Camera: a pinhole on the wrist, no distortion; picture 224 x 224 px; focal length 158.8 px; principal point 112.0 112.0 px. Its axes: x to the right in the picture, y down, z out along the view. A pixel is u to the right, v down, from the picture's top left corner.
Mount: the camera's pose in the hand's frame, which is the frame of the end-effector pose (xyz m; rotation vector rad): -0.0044 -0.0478 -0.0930 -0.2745 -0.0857 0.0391
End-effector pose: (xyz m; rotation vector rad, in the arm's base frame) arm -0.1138 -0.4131 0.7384 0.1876 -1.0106 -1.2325
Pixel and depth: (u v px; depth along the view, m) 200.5 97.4 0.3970
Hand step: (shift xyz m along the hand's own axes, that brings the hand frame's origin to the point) 0.1812 0.0350 0.3152
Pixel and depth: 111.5 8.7 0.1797
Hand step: -0.0180 -0.1119 0.1111
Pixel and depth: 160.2 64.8 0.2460
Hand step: 0.0498 -0.0482 0.1687
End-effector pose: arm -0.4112 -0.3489 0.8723 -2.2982 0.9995 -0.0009
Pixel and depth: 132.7 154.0 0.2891
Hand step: 0.0051 0.1054 0.1664
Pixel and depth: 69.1 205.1 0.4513
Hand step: -0.1734 0.3220 0.2581
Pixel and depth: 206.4 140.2 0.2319
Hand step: 0.1109 0.0611 0.1291
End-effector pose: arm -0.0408 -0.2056 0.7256 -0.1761 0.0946 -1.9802
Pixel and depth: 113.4 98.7 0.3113
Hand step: -0.0289 0.0110 0.2128
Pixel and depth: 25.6 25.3 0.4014
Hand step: -0.2520 -0.1616 0.3343
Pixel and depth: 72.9 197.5 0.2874
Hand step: -0.1048 0.1748 0.1349
